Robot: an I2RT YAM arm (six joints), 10 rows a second.
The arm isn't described. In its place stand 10 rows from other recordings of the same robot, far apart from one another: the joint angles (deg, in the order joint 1, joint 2, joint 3, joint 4, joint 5, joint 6), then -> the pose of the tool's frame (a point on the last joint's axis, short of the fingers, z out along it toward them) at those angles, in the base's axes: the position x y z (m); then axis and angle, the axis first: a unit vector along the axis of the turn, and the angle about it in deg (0 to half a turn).
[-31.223, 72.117, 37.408, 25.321, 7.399, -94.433] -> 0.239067, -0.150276, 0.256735, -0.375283, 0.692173, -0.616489, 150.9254
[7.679, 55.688, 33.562, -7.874, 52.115, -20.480] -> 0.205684, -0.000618, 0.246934, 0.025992, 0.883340, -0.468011, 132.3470
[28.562, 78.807, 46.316, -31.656, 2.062, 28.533] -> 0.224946, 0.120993, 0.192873, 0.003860, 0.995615, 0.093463, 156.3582
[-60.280, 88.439, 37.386, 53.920, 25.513, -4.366] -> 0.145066, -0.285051, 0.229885, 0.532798, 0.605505, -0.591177, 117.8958
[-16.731, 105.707, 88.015, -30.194, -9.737, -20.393] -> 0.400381, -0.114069, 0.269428, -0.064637, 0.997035, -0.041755, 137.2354
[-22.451, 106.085, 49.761, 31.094, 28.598, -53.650] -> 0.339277, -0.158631, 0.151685, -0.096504, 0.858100, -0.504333, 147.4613
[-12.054, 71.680, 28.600, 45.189, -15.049, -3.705] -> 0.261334, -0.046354, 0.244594, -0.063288, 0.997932, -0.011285, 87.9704
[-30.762, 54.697, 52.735, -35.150, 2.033, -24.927] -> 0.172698, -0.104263, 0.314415, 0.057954, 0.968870, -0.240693, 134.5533
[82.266, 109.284, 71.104, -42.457, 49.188, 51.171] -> 0.074161, 0.345853, 0.162440, -0.230482, 0.967392, -0.105029, 131.5458
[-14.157, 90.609, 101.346, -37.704, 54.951, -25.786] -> 0.319164, -0.110563, 0.439251, 0.171288, 0.814808, -0.553848, 144.8979
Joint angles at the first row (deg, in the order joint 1, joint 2, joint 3, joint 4, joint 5, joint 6):
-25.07, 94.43, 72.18, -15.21, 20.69, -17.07
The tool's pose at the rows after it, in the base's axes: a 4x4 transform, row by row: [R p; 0 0 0 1], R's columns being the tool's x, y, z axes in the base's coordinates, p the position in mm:
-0.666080 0.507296 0.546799 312.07; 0.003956 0.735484 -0.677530 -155.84; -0.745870 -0.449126 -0.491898 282.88; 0 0 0 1
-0.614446 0.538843 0.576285 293.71; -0.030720 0.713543 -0.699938 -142.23; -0.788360 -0.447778 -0.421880 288.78; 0 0 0 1
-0.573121 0.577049 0.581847 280.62; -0.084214 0.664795 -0.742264 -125.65; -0.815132 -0.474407 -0.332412 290.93; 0 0 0 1
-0.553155 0.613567 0.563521 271.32; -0.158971 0.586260 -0.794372 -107.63; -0.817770 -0.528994 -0.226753 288.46; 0 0 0 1
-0.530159 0.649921 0.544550 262.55; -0.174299 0.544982 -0.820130 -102.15; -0.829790 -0.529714 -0.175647 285.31; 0 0 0 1
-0.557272 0.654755 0.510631 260.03; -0.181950 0.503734 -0.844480 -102.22; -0.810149 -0.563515 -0.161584 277.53; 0 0 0 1
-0.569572 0.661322 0.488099 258.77; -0.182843 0.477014 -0.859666 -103.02; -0.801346 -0.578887 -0.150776 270.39; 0 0 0 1
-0.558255 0.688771 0.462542 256.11; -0.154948 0.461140 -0.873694 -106.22; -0.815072 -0.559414 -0.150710 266.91; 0 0 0 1
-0.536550 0.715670 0.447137 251.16; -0.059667 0.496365 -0.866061 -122.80; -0.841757 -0.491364 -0.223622 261.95; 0 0 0 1
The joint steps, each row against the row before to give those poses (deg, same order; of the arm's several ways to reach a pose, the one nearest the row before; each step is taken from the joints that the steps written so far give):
0.83, -6.84, -6.85, 5.13, 2.47, 0.00
1.00, -5.82, -5.68, 4.56, 1.41, -0.24
2.34, -4.75, -5.48, 6.02, 4.50, -1.59
3.37, -3.50, -5.70, 8.27, 6.93, -4.26
0.83, -2.14, -3.54, 4.62, 2.98, -1.09
0.09, 0.14, -2.02, 2.75, 2.57, -2.23
-0.09, 0.46, -1.64, 2.65, 1.54, -1.16
-0.70, 0.05, -0.74, 0.60, 0.97, 1.66
-3.95, 0.47, 1.21, -5.62, -3.98, 6.84

